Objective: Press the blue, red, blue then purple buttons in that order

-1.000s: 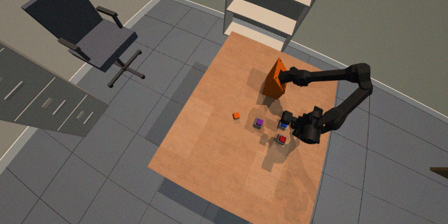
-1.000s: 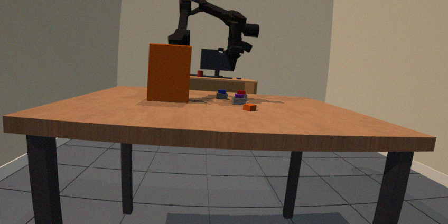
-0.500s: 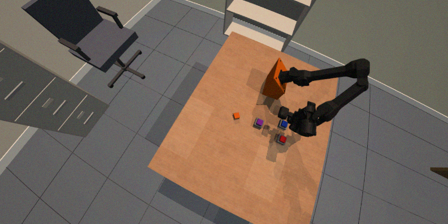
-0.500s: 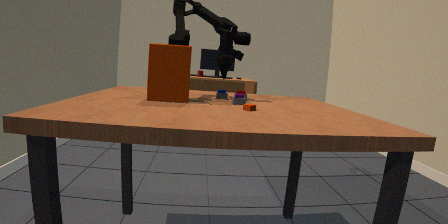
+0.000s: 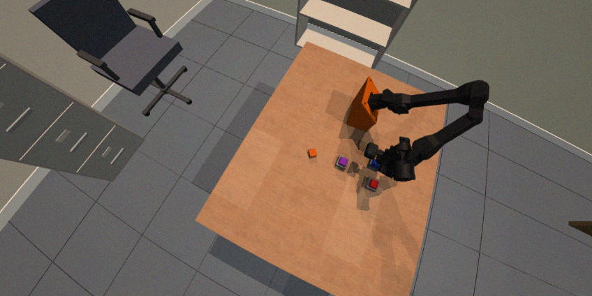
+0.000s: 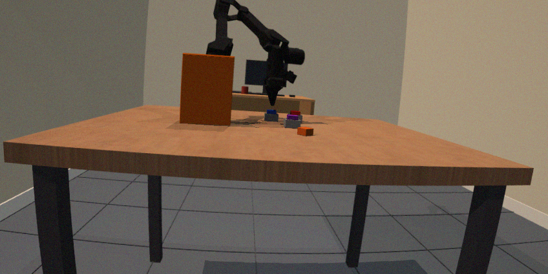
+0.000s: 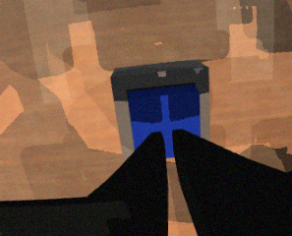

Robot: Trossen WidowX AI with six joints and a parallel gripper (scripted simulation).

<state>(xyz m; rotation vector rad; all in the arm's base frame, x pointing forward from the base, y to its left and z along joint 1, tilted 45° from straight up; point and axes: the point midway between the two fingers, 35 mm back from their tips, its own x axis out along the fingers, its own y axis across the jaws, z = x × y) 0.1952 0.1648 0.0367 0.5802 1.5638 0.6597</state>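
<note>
The blue button is 2 cm below my gripper tip. Round my gripper tip: small orange block: 8 cm ahead, 28 cm to the right, 4 cm below; purple button: 6 cm ahead, 14 cm to the right, 2 cm below; red button: 9 cm ahead, 2 cm to the left, 2 cm below.
</note>
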